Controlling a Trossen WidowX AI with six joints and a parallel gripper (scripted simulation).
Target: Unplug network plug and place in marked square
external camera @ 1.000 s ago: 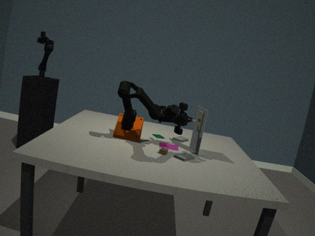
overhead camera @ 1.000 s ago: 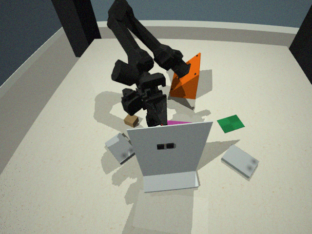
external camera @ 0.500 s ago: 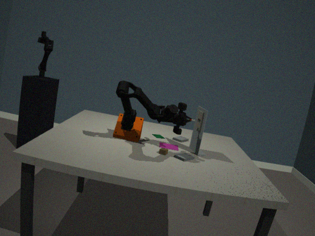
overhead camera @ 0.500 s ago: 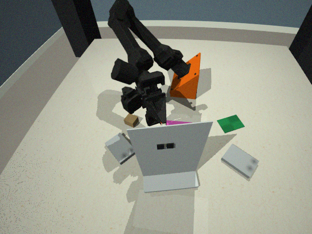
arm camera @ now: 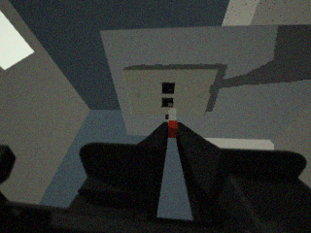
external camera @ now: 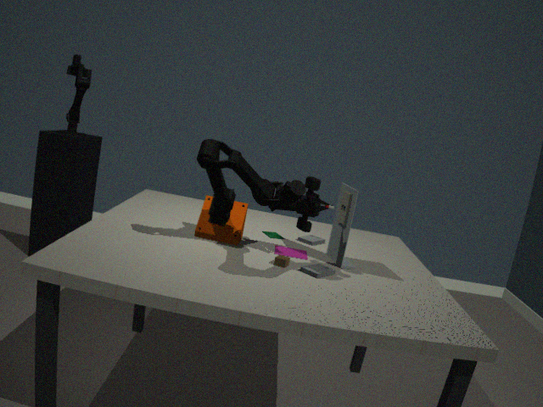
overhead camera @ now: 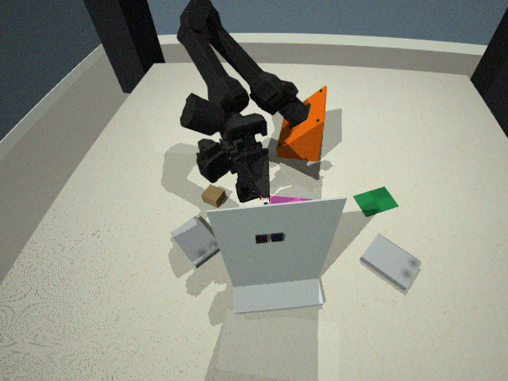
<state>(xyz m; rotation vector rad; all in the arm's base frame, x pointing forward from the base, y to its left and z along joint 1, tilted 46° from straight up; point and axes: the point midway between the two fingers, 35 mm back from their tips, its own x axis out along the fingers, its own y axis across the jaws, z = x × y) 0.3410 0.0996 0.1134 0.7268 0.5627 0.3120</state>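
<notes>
Now: the magenta square 20 cm below my gripper tip, 10 cm behind it and 2 cm to the left of it. The rest, counted from my gripper tip: network plug 1 cm ahead; socket panel 7 cm below, 7 cm ahead, 3 cm to the left.
</notes>
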